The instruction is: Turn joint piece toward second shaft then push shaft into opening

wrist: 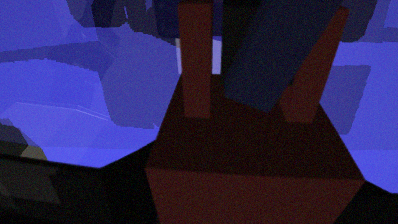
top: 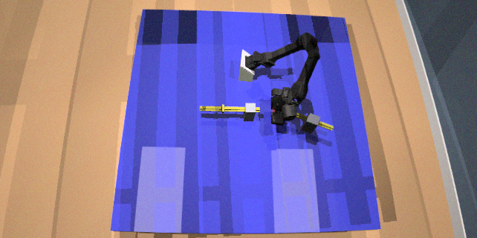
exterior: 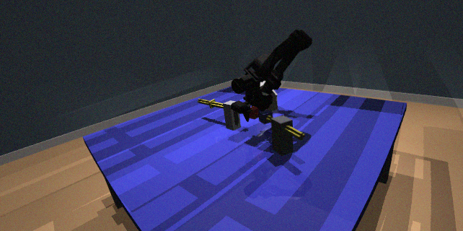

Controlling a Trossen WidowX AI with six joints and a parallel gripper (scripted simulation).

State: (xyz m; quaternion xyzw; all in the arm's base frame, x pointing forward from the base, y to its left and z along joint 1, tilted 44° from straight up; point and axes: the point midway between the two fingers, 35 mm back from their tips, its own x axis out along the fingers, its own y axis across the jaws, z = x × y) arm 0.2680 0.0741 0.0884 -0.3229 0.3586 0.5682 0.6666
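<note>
My gripper tip is 30 mm to the right of the red square joint piece and 40 mm below it.
</note>
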